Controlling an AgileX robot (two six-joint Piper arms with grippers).
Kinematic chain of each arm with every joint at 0, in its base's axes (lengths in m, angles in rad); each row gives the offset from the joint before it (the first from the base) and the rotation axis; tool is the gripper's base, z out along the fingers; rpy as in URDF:
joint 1: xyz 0 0 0.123 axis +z
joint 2: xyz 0 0 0 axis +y
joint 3: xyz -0.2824 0 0.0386 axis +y
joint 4: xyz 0.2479 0 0.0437 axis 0.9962 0 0.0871
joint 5: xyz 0 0 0 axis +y
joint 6: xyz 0.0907 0 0.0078 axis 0.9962 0 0.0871
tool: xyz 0 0 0 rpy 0 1.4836 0
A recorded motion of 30 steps. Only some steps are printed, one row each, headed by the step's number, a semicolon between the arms.
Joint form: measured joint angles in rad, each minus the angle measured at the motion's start. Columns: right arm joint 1, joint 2, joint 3, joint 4, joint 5, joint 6; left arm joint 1, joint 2, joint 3, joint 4, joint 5, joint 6.
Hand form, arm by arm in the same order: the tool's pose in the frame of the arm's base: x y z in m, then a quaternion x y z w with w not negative. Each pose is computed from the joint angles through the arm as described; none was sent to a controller.
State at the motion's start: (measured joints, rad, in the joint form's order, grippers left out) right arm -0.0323 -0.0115 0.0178 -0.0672 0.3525 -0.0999; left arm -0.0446 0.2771 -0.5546 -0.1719 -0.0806 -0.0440
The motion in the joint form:
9: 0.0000 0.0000 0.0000 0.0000 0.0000 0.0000; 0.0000 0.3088 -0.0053 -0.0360 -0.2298 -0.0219
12: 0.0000 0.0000 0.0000 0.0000 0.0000 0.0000; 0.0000 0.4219 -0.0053 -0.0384 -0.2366 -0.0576
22: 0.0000 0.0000 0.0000 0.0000 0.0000 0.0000; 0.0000 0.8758 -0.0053 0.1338 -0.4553 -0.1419
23: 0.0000 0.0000 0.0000 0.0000 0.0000 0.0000; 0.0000 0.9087 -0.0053 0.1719 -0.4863 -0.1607
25: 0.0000 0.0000 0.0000 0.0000 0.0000 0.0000; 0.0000 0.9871 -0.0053 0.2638 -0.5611 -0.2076
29: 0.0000 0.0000 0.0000 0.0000 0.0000 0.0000; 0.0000 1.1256 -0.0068 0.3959 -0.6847 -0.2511
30: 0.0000 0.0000 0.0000 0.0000 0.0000 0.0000; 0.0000 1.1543 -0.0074 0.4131 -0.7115 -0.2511
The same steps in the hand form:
9: 0.0529 -0.0038 0.1760 -0.04498 0.79481 -0.06818 0.60133; 0.1200 0.0004 0.3809 -0.08789 0.56036 -0.10893 0.81634
12: 0.0529 -0.0038 0.1760 -0.04498 0.79481 -0.06818 0.60133; 0.1482 -0.0007 0.3663 -0.10375 0.60131 -0.11688 0.78359
22: 0.0529 -0.0038 0.1760 -0.04498 0.79481 -0.06818 0.60133; 0.2415 -0.0090 0.2970 -0.06749 0.69323 -0.08746 0.71220
23: 0.0529 -0.0038 0.1760 -0.04498 0.79481 -0.06818 0.60133; 0.2470 -0.0110 0.2919 -0.05574 0.69484 -0.08914 0.71144
25: 0.0529 -0.0038 0.1760 -0.04498 0.79481 -0.06818 0.60133; 0.2592 -0.0166 0.2786 -0.02694 0.69858 -0.09845 0.70822
29: 0.0529 -0.0038 0.1760 -0.04498 0.79481 -0.06818 0.60133; 0.2777 -0.0264 0.2519 0.02357 0.70722 -0.11661 0.69692
30: 0.0529 -0.0038 0.1760 -0.04498 0.79481 -0.06818 0.60133; 0.2811 -0.0280 0.2463 0.03211 0.70805 -0.11945 0.69525

